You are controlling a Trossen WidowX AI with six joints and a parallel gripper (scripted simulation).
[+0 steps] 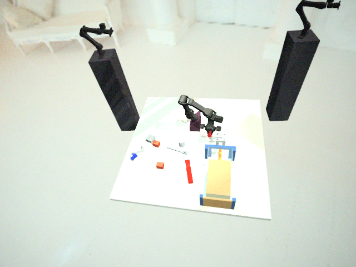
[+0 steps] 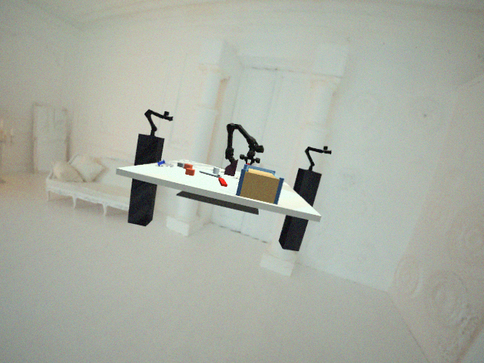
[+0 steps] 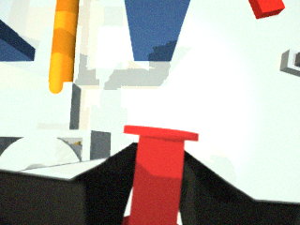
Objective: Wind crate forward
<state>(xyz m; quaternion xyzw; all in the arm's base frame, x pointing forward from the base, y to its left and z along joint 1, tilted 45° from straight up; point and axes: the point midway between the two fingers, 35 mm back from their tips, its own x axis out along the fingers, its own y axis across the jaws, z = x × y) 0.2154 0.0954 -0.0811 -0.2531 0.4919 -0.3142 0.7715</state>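
My gripper tip is now 40 mm to the right of the red-knobbed winch handle, 30 mm above it and 20 mm past it. From my gripper tip the other things lie so: red grip 10 mm behind; hand winch 100 mm to the left, 100 mm below, 30 mm behind; blue steel frame 140 mm ahead, 80 mm to the left, 30 mm below.
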